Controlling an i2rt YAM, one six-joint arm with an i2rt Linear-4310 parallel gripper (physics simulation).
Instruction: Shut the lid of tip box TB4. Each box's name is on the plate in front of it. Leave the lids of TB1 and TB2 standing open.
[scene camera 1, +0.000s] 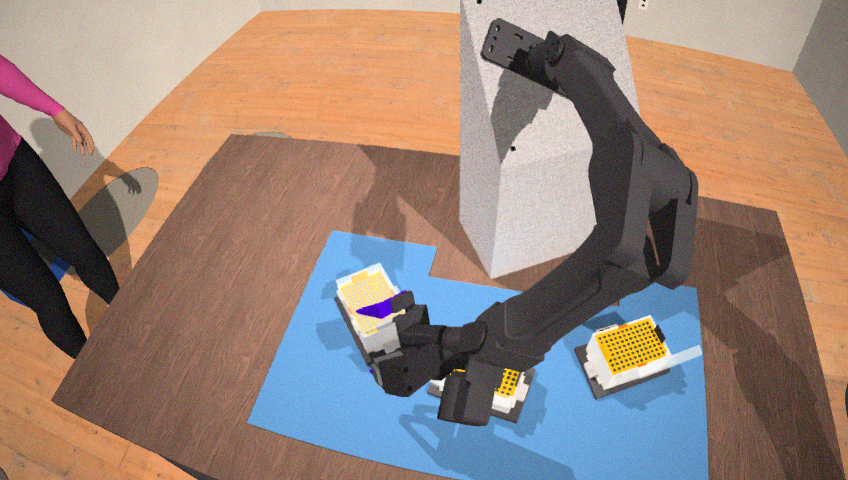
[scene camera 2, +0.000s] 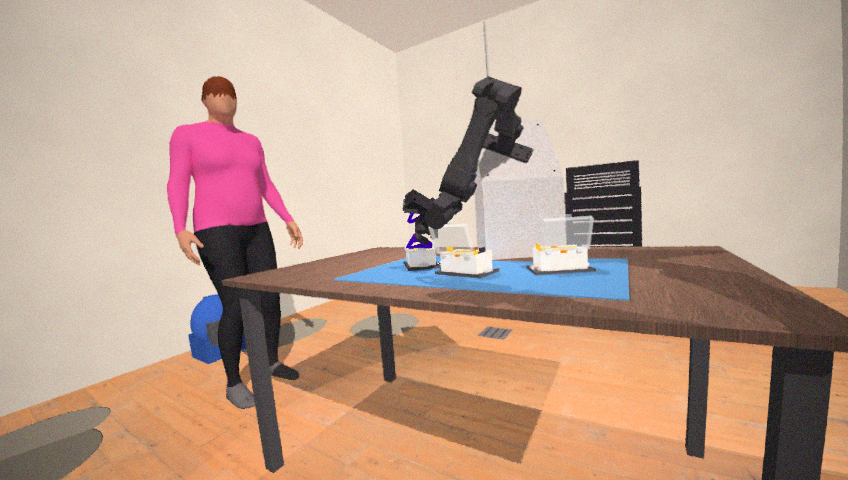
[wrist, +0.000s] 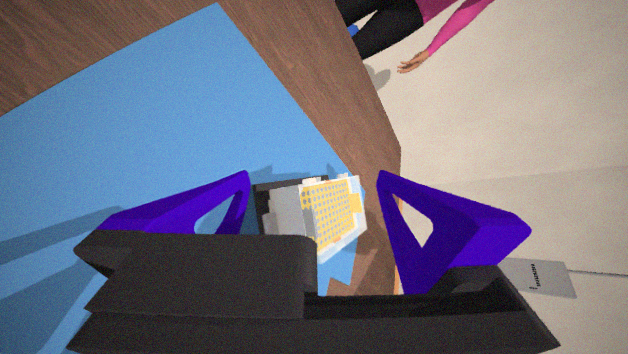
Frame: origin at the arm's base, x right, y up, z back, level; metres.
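Seen in the pictures: gripper, between the fingertips: (scene camera 1: 365, 340) (scene camera 2: 408, 234) (wrist: 313, 177); arm's base, origin of its link: (scene camera 1: 542, 62) (scene camera 2: 504, 147).
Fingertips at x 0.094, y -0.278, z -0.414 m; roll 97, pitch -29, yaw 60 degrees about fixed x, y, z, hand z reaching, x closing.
Observation:
Offsets run from my fingertips to a thing's top centre. "*": to the spot under its first point. Level surfaces: height alone.
Tip box TB4 {dz +0.105, dx +0.049, dy -0.039 m} (scene camera 1: 361, 290) (scene camera 2: 420, 258) (wrist: 330, 212) is the left box. Its clear lid lies over the yellow rack, which looks pale through it; whether it is fully seated I cannot tell. Its name plate is not readable. My gripper (scene camera 1: 365, 340) (scene camera 2: 411, 230) (wrist: 313, 177) is open and empty, with its purple fingers over and beside TB4. The middle box {dz +0.082, dx -0.166, dy -0.051 m} (scene camera 1: 508, 382) (scene camera 2: 465, 262) is partly hidden by the arm in scene camera 1; its lid {* dz -0.006, dx -0.200, dy -0.002 m} (scene camera 2: 455, 236) stands open. The right box {dz +0.222, dx -0.371, dy -0.051 m} (scene camera 1: 631, 346) (scene camera 2: 559, 259) also has its lid {dz +0.164, dx -0.424, dy +0.037 m} (scene camera 1: 684, 355) (scene camera 2: 569, 230) standing open.
The boxes stand on a blue mat {dy -0.116 m} (scene camera 1: 297, 380) (scene camera 2: 606, 279) on the brown table {dy -0.119 m} (scene camera 1: 196, 285) (scene camera 2: 684, 279). A pale pedestal (scene camera 1: 535, 196) (scene camera 2: 517, 208) rises behind the mat. A person in pink (scene camera 2: 221, 172) stands beyond the table's left end.

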